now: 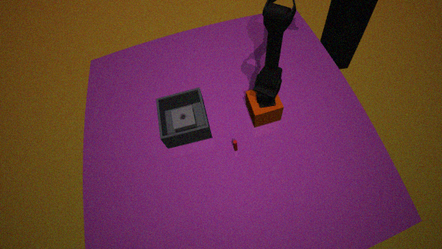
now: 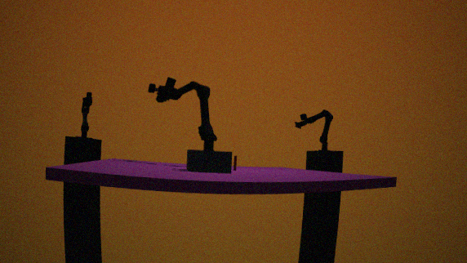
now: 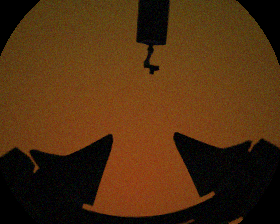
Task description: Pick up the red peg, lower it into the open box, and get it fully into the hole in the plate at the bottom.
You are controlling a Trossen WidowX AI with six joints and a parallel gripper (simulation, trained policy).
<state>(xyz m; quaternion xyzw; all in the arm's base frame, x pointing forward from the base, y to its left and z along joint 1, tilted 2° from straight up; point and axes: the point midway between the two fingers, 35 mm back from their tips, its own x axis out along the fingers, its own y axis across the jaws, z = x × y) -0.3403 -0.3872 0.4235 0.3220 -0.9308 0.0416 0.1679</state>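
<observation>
The small red peg lies 560 mm to the left of my gripper tip, 500 mm below it and 500 mm ahead of it. From my gripper tip the other things lie so: dark grey box: 690 mm ahead, 520 mm below, 410 mm to the left; then grey plate: 690 mm ahead, 500 mm below, 410 mm to the left.
</observation>
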